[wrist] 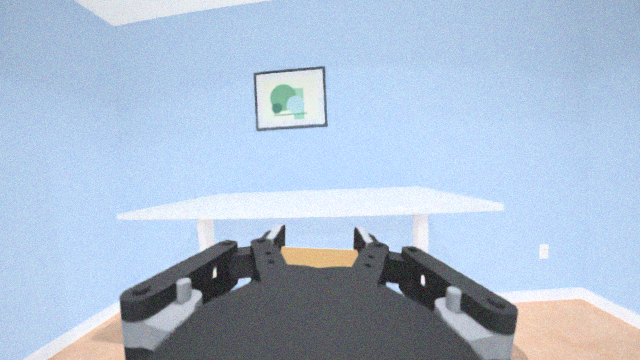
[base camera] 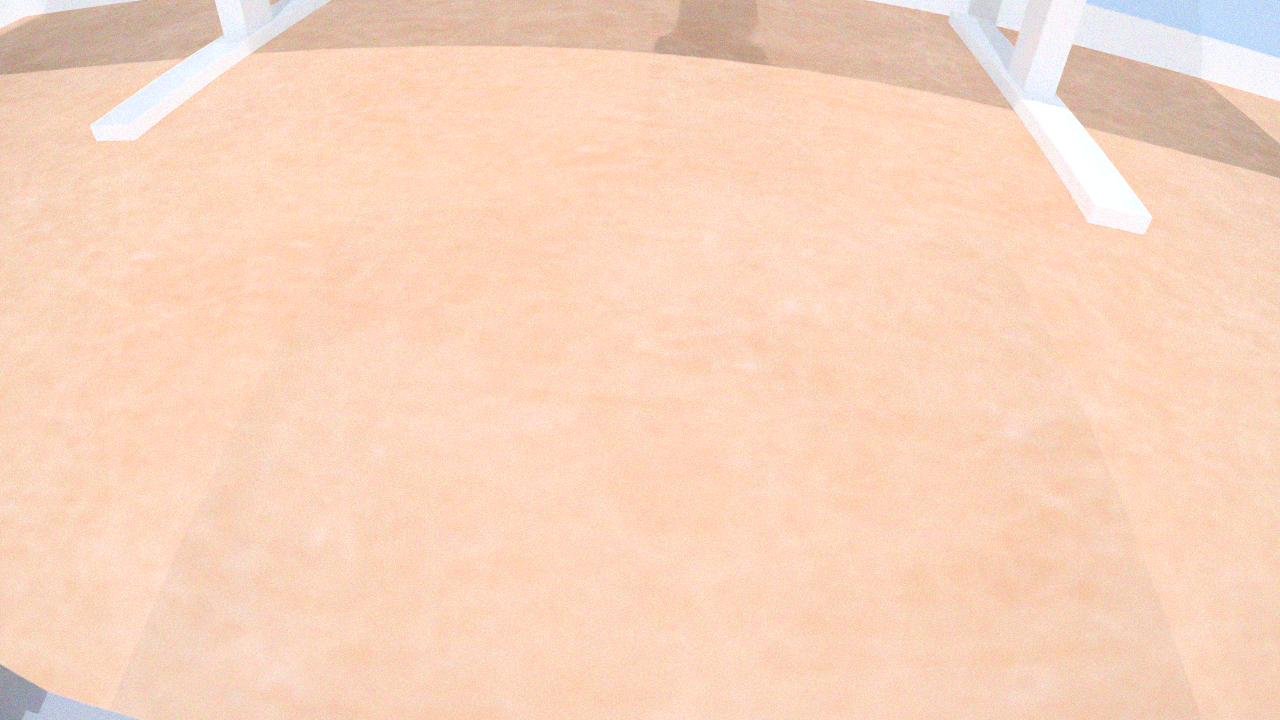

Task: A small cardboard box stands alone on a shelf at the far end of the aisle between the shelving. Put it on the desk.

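Places are measured from the arm's base along level axes (x ahead, y left, z up), in centimetres.
Where they show: gripper, fingertip midpoint: (wrist: 319, 237).
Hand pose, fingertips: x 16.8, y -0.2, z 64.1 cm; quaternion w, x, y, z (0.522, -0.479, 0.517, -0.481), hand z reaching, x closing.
After its pixels a point has its place.
My gripper (wrist: 319, 237) @[x 16.8, y -0.2, z 64.1 cm] is shut on the small cardboard box (wrist: 320, 257) @[x 14.2, y -0.3, z 63.5 cm]. A tan strip of the box shows between the two fingers in the wrist view; the gripper's dark body hides the rest. The white desk (wrist: 310, 204) @[x 85.3, y 4.8, z 55.3 cm] stands ahead, beyond the fingers, with its top seen at a low angle. The box is apart from the desk. In the base camera view the desk's white legs and feet show at the top left and at the right (base camera: 1083, 165); its top does not show there.
A light blue wall (wrist: 450, 125) @[x 145.2, y -97.3, z 98.8 cm] stands behind the desk, with a framed picture (wrist: 310, 80) @[x 149.2, y 4.5, z 137.2 cm] above it. A white outlet (wrist: 544, 251) @[x 140.1, y -169.2, z 0.3 cm] is low at the right. The desk's long feet reach out over the tan floor (base camera: 626, 358) @[x 45.9, y 2.4, z -39.7 cm] on both sides.
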